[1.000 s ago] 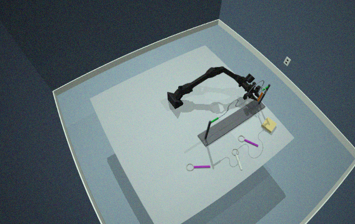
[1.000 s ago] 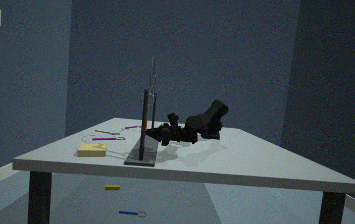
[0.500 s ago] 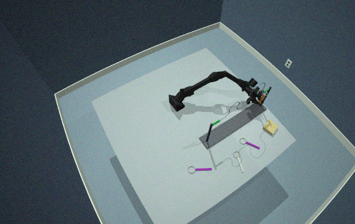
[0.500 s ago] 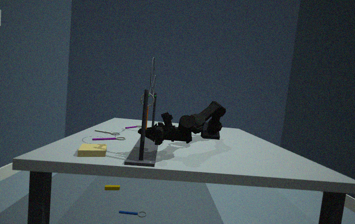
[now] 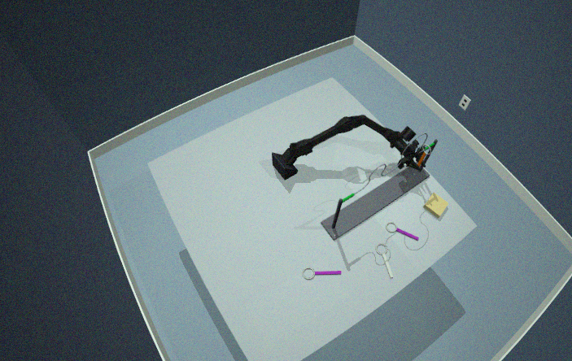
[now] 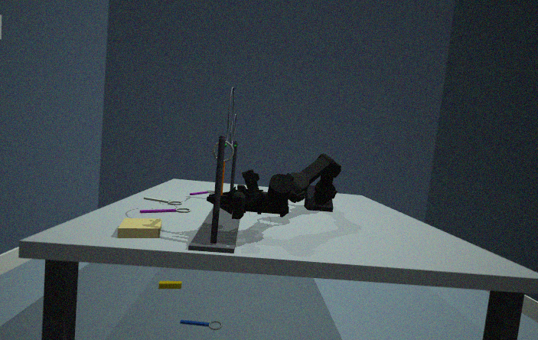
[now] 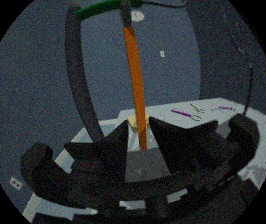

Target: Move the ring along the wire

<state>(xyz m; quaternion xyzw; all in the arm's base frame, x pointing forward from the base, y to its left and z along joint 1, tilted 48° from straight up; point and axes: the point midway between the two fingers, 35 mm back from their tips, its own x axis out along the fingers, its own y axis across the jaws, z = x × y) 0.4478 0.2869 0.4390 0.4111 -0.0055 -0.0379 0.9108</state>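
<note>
Right now the orange-handled ring is 3 cm behind my gripper tip and 8 cm above it. Also, from my gripper tip: yellow block 20 cm ahead, 71 cm to the right, 60 cm below; then blue-handled ring 40 cm to the right, 61 cm below; then white-handled ring 20 cm ahead, 44 cm to the right, 11 cm below.
</note>
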